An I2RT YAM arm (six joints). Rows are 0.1 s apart.
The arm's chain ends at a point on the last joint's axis. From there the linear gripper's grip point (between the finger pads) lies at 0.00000 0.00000 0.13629 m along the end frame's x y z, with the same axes.
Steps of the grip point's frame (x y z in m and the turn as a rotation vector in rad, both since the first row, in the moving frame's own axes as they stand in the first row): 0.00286, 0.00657, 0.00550, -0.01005, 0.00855, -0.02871; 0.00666, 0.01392, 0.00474, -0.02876, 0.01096, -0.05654; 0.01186, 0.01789, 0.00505, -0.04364, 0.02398, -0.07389; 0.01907, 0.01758, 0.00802, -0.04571, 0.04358, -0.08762; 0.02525, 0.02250, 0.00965, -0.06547, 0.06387, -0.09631; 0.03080, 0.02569, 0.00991, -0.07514, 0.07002, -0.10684; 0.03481, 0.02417, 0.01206, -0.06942, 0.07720, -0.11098; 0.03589, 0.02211, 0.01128, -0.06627, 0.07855, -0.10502
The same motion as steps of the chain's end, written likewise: 0.00168, 0.00522, 0.00551, -0.01005, 0.00855, -0.02871; 0.00506, 0.01005, 0.00480, -0.02876, 0.01096, -0.05654; 0.00838, 0.01207, 0.00522, -0.04364, 0.02398, -0.07389; 0.01287, 0.01162, 0.00829, -0.04571, 0.04358, -0.08762; 0.01614, 0.01402, 0.01022, -0.06547, 0.06387, -0.09631; 0.02075, 0.01600, 0.01063, -0.07514, 0.07002, -0.10684; 0.02380, 0.01533, 0.01279, -0.06942, 0.07720, -0.11098; 0.02475, 0.01367, 0.01200, -0.06627, 0.07855, -0.10502
